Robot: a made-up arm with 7 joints. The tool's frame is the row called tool. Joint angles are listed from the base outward.
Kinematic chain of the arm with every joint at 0, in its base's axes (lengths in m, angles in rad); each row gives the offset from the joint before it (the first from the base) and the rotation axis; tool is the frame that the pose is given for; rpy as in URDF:
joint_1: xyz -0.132 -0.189 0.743 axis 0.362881 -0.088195 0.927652
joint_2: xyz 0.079 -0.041 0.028 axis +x
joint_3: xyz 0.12 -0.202 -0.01 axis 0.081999 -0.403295 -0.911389
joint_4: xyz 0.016 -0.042 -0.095 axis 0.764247 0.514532 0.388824
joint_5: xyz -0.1 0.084 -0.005 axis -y
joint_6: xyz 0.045 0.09 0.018 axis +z
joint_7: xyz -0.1 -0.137 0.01 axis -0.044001 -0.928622 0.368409
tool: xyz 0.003 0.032 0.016 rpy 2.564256 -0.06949 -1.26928
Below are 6 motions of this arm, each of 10 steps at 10 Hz.
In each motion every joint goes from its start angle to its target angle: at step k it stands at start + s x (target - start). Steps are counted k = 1, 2, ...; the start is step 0. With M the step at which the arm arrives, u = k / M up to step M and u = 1 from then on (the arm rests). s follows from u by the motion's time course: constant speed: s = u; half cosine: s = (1 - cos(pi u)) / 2; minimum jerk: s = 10 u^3 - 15 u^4 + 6 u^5.
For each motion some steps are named. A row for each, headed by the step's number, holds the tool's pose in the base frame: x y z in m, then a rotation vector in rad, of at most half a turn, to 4 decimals.
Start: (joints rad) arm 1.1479 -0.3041 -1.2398 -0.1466 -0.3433 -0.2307 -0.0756
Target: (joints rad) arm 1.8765 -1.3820 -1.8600 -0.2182 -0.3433 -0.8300 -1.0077
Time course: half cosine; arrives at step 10
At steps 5, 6, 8, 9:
5: 0.1862 -0.2662 0.9652 1.2676 -0.2205 1.1226
6: 0.1586 -0.2608 1.0167 1.1278 -0.4808 1.2318
8: 0.0949 -0.2677 1.0888 0.9495 -0.9412 1.3462
9: 0.0733 -0.2738 1.1057 0.9096 -1.0789 1.3622

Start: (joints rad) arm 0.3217 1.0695 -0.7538 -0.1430 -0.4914 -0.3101 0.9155
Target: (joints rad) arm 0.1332 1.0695 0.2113 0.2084 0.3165 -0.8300 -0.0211
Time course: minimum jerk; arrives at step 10
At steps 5, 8, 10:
5: -0.1194 -0.2643 0.6148 -2.2455 1.2592 1.1357
8: -0.1090 -0.2026 0.6837 -1.3059 1.5883 1.8093
10: -0.1029 -0.1949 0.6921 -1.1589 1.5839 1.8653

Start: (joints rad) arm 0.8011 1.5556 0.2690 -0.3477 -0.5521 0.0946 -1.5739
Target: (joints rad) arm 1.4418 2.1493 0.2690 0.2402 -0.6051 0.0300 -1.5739
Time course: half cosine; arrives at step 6
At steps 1, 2, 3, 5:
1: -0.1018 0.0002 0.6663 0.7810 1.1945 -1.5277
2: -0.1293 0.0007 0.6858 0.7283 1.4674 -1.3230
3: -0.1650 -0.0054 0.7086 0.6141 1.8120 -1.0258
5: -0.2237 -0.0296 0.7396 0.3084 2.3269 -0.4861

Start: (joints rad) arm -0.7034 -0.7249 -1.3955 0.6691 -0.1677 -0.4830 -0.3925
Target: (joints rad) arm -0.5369 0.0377 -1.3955 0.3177 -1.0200 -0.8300 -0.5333
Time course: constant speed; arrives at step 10
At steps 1, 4, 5, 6, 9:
1: -0.0617 -0.4221 1.0848 0.1051 -0.3512 -1.3457
4: -0.0948 -0.4510 1.0389 0.1202 -0.2965 -1.1485
5: -0.1047 -0.4585 1.0206 0.1243 -0.2928 -1.0795
6: -0.1140 -0.4648 1.0010 0.1280 -0.2959 -1.0102
9: -0.1378 -0.4753 0.9353 0.1366 -0.3434 -0.8075

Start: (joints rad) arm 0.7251 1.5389 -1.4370 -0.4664 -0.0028 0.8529 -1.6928
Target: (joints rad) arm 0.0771 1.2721 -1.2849 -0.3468 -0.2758 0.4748 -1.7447
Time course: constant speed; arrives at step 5
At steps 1, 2, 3, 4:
1: -0.0162 -0.0220 0.5499 2.3220 0.4872 0.4071
2: 0.0051 -0.0581 0.5258 2.1610 0.3852 0.2284
3: 0.0192 -0.1015 0.5051 1.9974 0.2865 0.0427
4: 0.0249 -0.1502 0.4890 1.8302 0.1916 -0.1479

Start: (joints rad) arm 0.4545 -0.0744 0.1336 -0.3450 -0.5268 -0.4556 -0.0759
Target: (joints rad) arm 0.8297 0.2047 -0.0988 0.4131 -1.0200 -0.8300 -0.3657
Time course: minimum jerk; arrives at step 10
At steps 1, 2, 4, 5, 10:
1: 0.0024 -0.2523 0.6704 1.5343 -1.7651 -0.6040
2: 0.0012 -0.2516 0.6776 1.5353 -1.6973 -0.6662
4: 0.0037 -0.2551 0.7136 1.4916 -1.3086 -0.9016
5: 0.0152 -0.2613 0.7352 1.4217 -1.0248 -0.9721
10: 0.0814 -0.2676 0.7707 1.1524 -0.3312 -0.8049

